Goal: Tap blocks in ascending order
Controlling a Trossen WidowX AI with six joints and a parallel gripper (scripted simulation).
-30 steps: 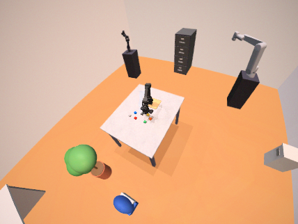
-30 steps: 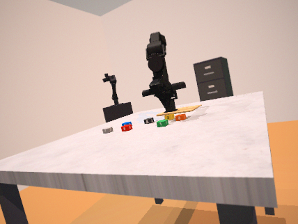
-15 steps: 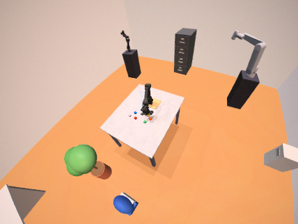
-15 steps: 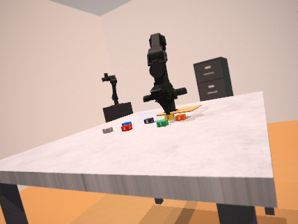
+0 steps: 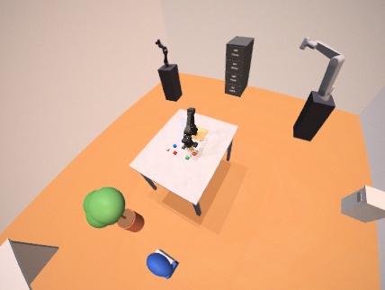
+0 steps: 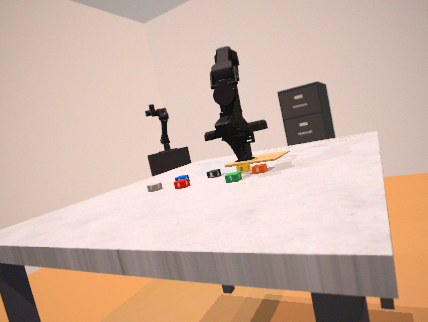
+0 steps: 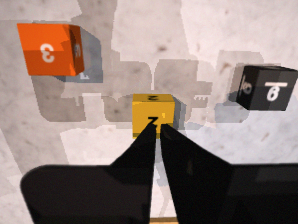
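The yellow block is 3 cm below my gripper tip. Round my gripper tip: orange block (5 cm ahead, 7 cm to the left, 3 cm below); green block (13 cm ahead, 1 cm to the left, 3 cm below); black block (1 cm ahead, 9 cm to the right, 3 cm below).
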